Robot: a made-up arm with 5 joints.
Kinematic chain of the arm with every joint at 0, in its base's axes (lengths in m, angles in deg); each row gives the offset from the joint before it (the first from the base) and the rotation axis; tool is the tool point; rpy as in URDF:
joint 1: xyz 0 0 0.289 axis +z
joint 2: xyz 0 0 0 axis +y
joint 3: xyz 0.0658 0 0.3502 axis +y
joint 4: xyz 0.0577 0 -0.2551 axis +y
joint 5: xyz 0.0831 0 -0.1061 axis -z
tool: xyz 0 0 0 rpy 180 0 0
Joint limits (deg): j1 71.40..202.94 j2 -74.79..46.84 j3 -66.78..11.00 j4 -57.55..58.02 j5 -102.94..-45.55
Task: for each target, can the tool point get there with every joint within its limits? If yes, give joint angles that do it. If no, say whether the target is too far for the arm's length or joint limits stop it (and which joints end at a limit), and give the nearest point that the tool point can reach.
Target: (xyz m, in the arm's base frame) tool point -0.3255 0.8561 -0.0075
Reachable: no: too far | nearest point -0.1987 0.5225 0.1941 | short by 0.410 m
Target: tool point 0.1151 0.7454 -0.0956
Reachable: no: too far | nearest point 0.0810 0.5244 0.1591 | short by 0.339 m
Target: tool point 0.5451 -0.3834 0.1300
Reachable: no: joint limits stop it (at a limit: joint 2, joint 3, joint 4) | nearest point 0.0135 -0.0095 0.2674 | short by 0.664 m
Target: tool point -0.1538 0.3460 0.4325
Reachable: yes | joints 113.97 3.43 -27.70 -30.50 -95.70
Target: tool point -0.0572 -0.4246 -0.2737
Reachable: no: joint limits stop it (at a limit: joint 1, joint 2) | nearest point -0.2371 -0.1004 0.0866 | short by 0.517 m
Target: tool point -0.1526 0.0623 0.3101
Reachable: yes | joints 157.79 -18.33 2.74 12.70 -80.45
